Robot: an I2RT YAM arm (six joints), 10 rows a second.
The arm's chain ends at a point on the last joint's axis. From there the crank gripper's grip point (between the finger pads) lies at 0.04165 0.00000 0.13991 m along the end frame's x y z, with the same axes.
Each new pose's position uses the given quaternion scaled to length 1; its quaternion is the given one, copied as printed.
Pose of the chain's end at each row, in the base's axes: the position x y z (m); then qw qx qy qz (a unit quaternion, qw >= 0):
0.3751 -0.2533 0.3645 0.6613 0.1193 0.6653 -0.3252
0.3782 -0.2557 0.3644 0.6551 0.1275 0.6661 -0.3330
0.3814 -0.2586 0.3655 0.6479 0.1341 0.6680 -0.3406
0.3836 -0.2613 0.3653 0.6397 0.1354 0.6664 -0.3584
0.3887 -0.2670 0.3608 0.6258 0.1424 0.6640 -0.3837
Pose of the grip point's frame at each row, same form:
0.4833 -0.3472 0.3367 0.6613 0.1193 0.6653 -0.3252
0.4839 -0.3522 0.3357 0.6551 0.1275 0.6661 -0.3330
0.4845 -0.3575 0.3357 0.6479 0.1341 0.6680 -0.3406
0.4833 -0.3639 0.3363 0.6397 0.1354 0.6664 -0.3584
0.4823 -0.3754 0.3325 0.6258 0.1424 0.6640 -0.3837

